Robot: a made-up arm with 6 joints.
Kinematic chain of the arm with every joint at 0, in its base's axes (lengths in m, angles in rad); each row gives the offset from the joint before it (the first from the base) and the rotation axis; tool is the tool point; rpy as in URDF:
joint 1: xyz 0 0 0.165 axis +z
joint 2: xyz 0 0 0 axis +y
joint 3: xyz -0.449 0 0.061 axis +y
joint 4: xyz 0.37 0 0.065 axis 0.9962 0 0.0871
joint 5: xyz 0 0 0 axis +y
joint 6: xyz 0.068 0 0.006 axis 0.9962 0 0.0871
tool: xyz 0 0 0 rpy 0 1.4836 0
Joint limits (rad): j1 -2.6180..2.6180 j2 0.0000..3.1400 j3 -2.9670..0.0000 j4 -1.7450..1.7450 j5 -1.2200..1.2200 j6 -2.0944..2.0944
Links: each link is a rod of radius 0.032 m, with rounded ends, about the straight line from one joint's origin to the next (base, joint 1, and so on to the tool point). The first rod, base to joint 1, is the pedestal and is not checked.
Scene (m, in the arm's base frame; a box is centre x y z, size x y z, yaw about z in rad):
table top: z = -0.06
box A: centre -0.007 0.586 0.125 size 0.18 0.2 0.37 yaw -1
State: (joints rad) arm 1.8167 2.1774 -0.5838 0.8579 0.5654 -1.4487
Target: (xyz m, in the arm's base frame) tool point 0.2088 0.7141 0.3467
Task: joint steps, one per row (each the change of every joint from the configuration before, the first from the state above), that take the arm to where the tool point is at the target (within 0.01 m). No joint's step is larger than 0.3 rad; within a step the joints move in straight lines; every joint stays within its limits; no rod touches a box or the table.
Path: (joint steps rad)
1: 0.1320 -0.0736 -0.2394 0.0094 0.0809 -0.0320
2: 0.1321 -0.0737 -0.2394 0.0095 0.0809 -0.0321
3: 0.1320 -0.0736 -0.2395 0.0094 0.0809 -0.0320
4: 0.1321 -0.0736 -0.2394 0.0095 0.0810 -0.0320
5: 0.1320 -0.0736 -0.2394 0.0094 0.0809 -0.0321
6: -0.2426 0.0853 -0.0029 -0.0012 -0.1304 0.0321
7: -0.2426 0.0854 -0.0029 -0.0013 -0.1305 0.0320
8: -0.2426 0.0854 -0.0030 -0.0012 -0.1304 0.0320
9: -0.2426 0.0853 -0.0029 -0.0013 -0.1304 0.0321
10: -0.2426 0.0854 -0.0029 -0.0012 -0.1304 0.0320

